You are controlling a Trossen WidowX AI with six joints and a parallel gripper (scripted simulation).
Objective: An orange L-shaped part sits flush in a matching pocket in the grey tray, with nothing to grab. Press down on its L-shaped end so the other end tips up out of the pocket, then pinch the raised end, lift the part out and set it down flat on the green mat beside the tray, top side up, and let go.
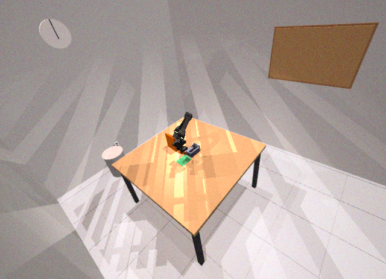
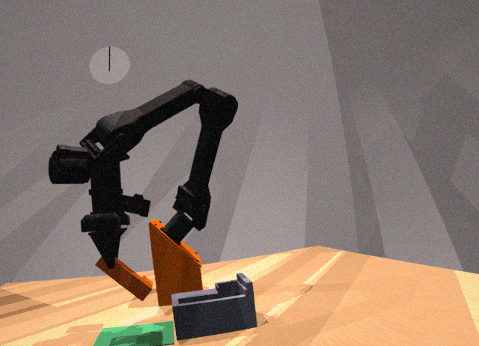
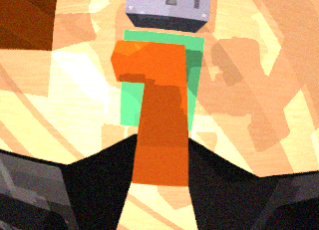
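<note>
The green mat lies 150 mm below my gripper tip, 20 mm to the left of it and 10 mm behind it. Round my gripper tip: orange L-shaped part 30 mm to the left, 30 mm below, 20 mm behind.
</note>
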